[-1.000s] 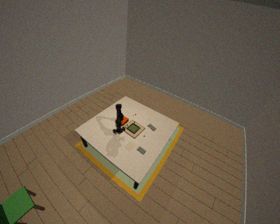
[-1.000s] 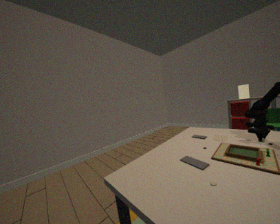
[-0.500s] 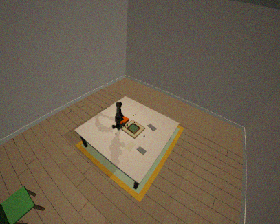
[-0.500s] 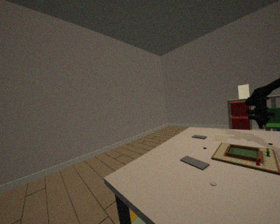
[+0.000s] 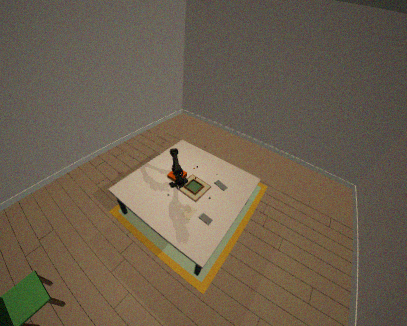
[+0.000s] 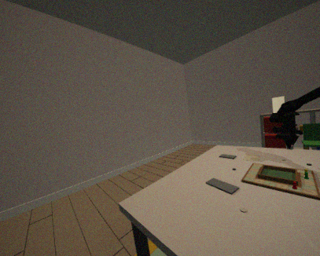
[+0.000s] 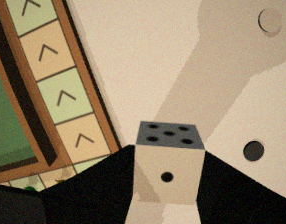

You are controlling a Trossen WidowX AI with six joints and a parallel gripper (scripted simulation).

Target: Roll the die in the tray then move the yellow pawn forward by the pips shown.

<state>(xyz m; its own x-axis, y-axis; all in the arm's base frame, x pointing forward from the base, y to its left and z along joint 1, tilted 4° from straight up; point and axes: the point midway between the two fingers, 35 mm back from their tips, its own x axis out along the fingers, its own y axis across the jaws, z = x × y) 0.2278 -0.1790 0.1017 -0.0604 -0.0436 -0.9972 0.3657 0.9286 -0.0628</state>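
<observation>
My gripper tip is 60 mm past the yellow pawn, 130 mm to the right of it and 100 mm above it. From my gripper tip the other things lie so: green felt tray 50 mm ahead, 200 mm to the left, 120 mm below; then white die right at my gripper tip; then green pawn 60 mm behind, 170 mm to the left, 100 mm below.
</observation>
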